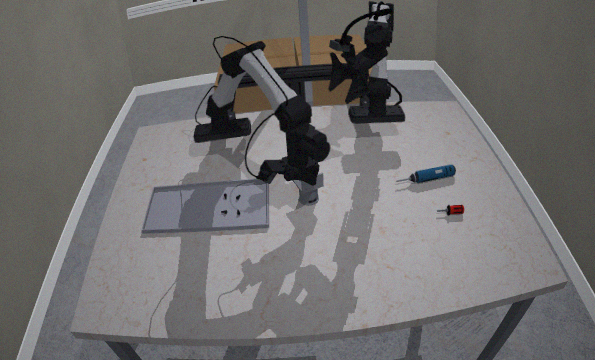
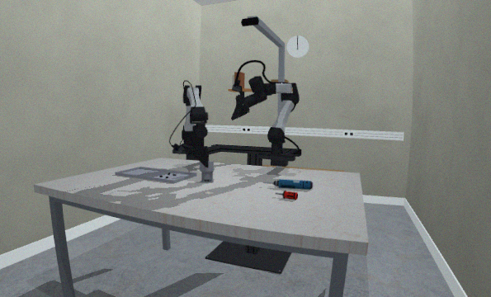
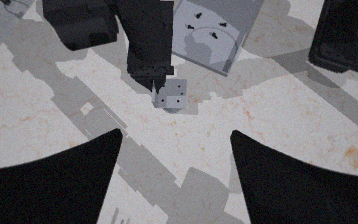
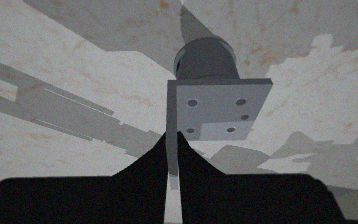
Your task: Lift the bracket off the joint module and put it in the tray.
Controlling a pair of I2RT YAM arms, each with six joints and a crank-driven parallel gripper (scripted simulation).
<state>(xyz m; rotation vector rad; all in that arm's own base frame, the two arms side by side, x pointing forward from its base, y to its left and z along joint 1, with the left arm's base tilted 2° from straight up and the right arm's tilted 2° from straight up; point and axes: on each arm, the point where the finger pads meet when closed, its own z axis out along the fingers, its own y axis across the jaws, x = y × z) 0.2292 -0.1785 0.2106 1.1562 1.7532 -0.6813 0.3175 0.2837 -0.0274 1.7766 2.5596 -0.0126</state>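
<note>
Now: the tray 350 mm to the right of my right hand, 80 mm below it and 40 mm behind it. From my right hand the other things lie so: grey bracket: 30 mm behind, 10 mm to the right, 10 mm below; joint module: 60 mm below, 30 mm behind, 10 mm to the right; red screwdriver: 430 mm to the left, 130 mm ahead, 70 mm below.
</note>
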